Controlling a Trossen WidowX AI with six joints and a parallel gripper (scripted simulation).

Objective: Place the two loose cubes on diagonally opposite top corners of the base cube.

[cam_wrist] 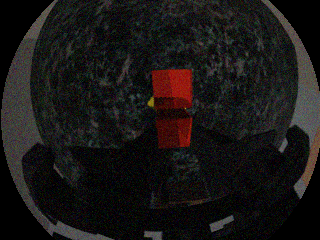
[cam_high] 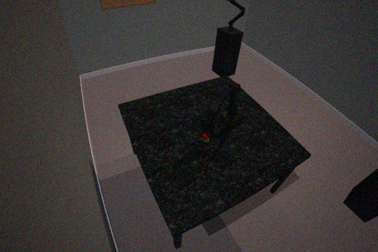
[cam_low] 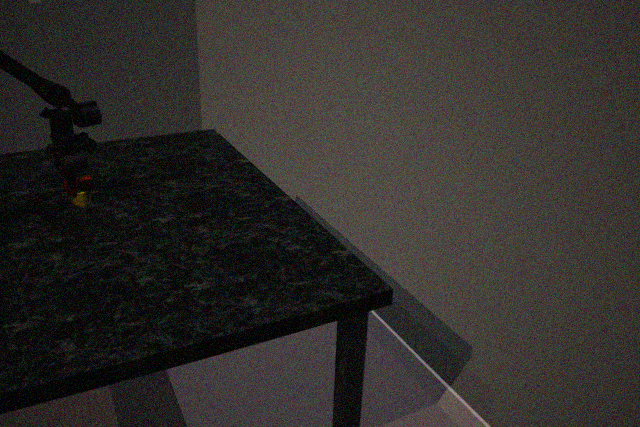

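Now: gripper tip 2 cm short of the yellow cube and 4 cm above it.
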